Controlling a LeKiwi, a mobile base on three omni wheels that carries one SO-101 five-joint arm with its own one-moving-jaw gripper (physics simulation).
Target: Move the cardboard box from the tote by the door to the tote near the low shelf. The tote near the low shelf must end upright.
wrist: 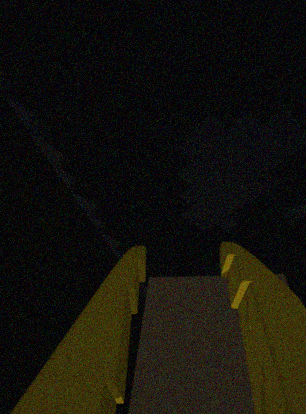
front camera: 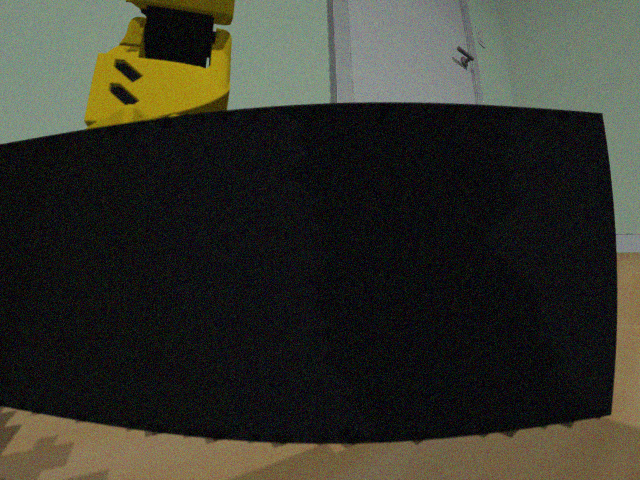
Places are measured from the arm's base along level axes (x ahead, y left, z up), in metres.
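Pixels of known places: hand at its tool point: [wrist: 145, 259] [front camera: 154, 359].
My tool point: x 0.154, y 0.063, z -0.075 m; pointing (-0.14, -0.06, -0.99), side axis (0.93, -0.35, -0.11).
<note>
Behind a point stands the place of what it marks.
The cardboard box [wrist: 187, 340] {x 0.160, y 0.030, z -0.060 m} shows in the wrist view as a dim brown face between the jaws. It continues behind the right jaw, where a small corner shows past that jaw's outer edge. My gripper [wrist: 183, 247] is partly open, with both jaws in view and a gap between their tips. A narrow dark strip parts the left jaw from the box, and the jaws do not plainly press on its two sides. A black tote [front camera: 361, 268] {x 0.125, y -0.015, z -0.037 m} fills most of the front camera view and hides the jaws there. The tote near the low shelf cannot be made out.
A pale door [front camera: 403, 51] {x 0.959, y -0.351, z 0.688 m} with a dark handle stands in the green wall behind the tote. Part of my yellow arm [front camera: 165, 87] {x 0.163, y 0.064, z 0.043 m} shows above the tote's top edge at the left. Wooden floor [front camera: 628, 335] {x 0.180, y -0.191, z -0.089 m} shows at the right and along the bottom.
</note>
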